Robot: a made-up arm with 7 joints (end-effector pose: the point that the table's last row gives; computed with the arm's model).
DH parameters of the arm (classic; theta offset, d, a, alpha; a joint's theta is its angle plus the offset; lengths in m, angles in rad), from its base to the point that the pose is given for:
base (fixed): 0 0 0 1.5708
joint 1: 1.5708 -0.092 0 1.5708
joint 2: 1.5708 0 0 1.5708
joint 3: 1.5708 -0.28 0 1.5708
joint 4: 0 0 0 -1.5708
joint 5: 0 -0.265 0 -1.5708
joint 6: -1.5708 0 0 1.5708
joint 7: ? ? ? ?
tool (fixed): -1.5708 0 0 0
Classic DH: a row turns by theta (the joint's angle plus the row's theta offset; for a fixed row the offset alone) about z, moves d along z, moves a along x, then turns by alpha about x.
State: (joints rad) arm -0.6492 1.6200 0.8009 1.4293 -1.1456 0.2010 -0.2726
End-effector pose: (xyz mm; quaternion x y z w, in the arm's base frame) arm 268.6 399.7 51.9 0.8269 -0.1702 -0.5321 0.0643
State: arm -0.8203 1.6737 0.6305 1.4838 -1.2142 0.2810 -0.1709
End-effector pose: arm 281.4 377.4 -29.1 0.7422 -0.1170 -0.6572 0.0597
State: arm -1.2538 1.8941 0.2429 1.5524 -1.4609 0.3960 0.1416
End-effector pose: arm 223.6 341.9 -197.3 -0.4634 -0.0413 0.8823 0.0712
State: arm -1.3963 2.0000 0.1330 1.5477 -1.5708 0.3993 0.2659
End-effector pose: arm 194.3 337.5 -232.4 -0.3654 -0.0951 0.9115 0.1631
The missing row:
joint 7: 1.5708 0 0 1.5708
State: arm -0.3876 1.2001 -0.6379 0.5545 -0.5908 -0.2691 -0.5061
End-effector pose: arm 5.3 532.9 -283.5 0.3725 -0.0587 -0.7293 0.5709
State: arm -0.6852 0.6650 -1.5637 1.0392 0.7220 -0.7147 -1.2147
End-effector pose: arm -294.3 167.9 -362.6 0.1922 -0.1895 -0.1111 0.9565
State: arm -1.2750 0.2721 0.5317 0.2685 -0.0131 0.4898 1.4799
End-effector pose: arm -466.6 270.3 -205.5 -0.3097 0.3591 0.5352 0.6991
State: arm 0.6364 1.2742 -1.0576 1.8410 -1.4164 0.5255 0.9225
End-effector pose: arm 263.6 227.1 -145.8 0.6025 0.0254 -0.7092 0.3651
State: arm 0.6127 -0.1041 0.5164 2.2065 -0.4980 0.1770 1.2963
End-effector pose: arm 228.1 184.0 -2.1 0.1107 -0.8078 -0.3623 0.4515
